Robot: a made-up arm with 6 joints.
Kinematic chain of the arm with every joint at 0, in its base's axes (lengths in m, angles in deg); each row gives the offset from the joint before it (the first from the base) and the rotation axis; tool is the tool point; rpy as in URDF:
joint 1: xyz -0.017 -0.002 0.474 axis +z
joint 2: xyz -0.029 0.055 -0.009 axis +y
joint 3: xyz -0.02 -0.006 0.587 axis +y
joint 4: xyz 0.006 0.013 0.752 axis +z
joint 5: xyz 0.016 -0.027 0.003 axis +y
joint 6: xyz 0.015 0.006 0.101 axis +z
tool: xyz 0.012 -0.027 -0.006 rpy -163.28 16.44 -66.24
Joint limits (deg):
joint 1: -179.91..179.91
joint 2: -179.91..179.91
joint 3: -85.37..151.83
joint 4: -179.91..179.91
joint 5: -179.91..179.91
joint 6: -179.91..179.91
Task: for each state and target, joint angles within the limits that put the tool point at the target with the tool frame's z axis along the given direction. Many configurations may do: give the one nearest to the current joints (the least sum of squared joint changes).
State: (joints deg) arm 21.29 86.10 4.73 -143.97 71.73 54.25
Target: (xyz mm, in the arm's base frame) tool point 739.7 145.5 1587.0 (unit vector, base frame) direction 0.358 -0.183 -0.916
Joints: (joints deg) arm 5.67 43.77 -4.99 -169.67 47.84 45.92
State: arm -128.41 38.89 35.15 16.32 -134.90 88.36
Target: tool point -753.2 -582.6 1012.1 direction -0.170 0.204 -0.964
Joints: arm -147.05 23.86 71.80 -18.44 -120.38 105.34
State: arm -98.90 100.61 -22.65 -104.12 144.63 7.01
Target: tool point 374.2 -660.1 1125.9 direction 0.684 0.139 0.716
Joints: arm -59.71 88.46 -68.71 -55.87 154.84 -6.05
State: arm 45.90 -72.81 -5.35 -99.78 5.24 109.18
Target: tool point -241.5 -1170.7 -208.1 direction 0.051 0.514 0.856
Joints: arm 80.80 -91.52 -45.43 -109.03 -15.08 84.89
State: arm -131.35 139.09 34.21 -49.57 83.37 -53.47
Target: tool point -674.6 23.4 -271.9 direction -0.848 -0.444 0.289
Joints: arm -179.91 92.56 73.46 -30.48 108.60 -77.49
